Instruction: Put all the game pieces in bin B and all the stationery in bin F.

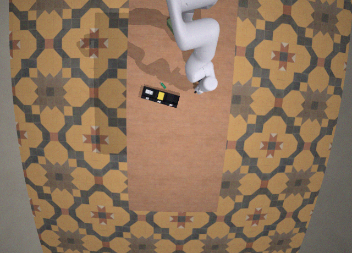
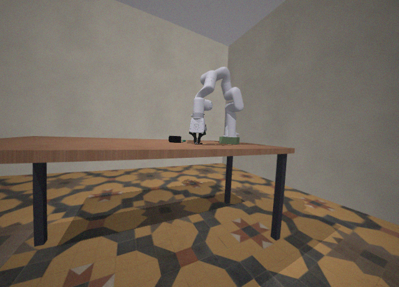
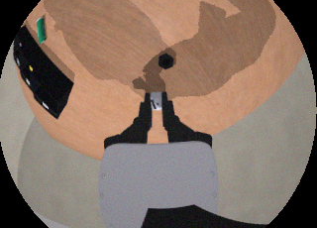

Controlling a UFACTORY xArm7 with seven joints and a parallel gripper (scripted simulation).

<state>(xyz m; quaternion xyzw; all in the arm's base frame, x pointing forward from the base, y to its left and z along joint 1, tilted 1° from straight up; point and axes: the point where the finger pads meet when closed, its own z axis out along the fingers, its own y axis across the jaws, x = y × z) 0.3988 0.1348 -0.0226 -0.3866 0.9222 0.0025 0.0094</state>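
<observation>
Right now my hand is 8 cm short of the black triple bin, 26 cm to the left of it and 1 cm above it. The rest, counted from my hand: green piece 25 cm to the right, 2 cm below; black piece 5 cm behind, 3 cm to the right, 2 cm below; pale piece 1 cm below.
</observation>
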